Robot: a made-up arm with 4 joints.
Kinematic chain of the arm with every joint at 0, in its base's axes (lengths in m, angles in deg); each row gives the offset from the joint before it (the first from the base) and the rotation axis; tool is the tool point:
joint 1: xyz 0 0 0.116 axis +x
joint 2: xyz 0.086 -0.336 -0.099 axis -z
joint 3: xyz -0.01 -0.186 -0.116 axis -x
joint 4: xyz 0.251 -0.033 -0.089 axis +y
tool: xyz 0.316 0 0.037
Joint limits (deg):
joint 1: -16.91..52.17
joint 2: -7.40..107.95
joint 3: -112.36..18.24
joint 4: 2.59..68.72
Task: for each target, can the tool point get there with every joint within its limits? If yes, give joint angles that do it. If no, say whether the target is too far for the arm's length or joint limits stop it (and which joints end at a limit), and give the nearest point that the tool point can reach.
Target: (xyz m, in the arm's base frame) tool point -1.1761 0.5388 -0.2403
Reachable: no: too far | nearest point -0.3512 0.0685 -0.7025 | short by 1.056 m
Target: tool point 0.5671 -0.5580 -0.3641
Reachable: yes | joints 1.90 10.67 -17.18 36.58
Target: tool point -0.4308 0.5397 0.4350
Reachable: no: joint limits stop it (at a limit: joint 1, joint 2, joint 4) | nearest point 0.4490 0.1113 -0.0994 | short by 1.115 m
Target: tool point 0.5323 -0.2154 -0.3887
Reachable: yes | joints 24.20 23.76 -68.22 58.97
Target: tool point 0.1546 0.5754 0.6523
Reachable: no: joint limits stop it (at a limit: joint 1, joint 2, joint 4) | nearest point 0.4491 0.0864 -0.0811 | short by 0.929 m
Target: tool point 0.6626 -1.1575 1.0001
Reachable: no: too far | nearest point 0.3463 -0.8131 0.1934 | short by 0.932 m
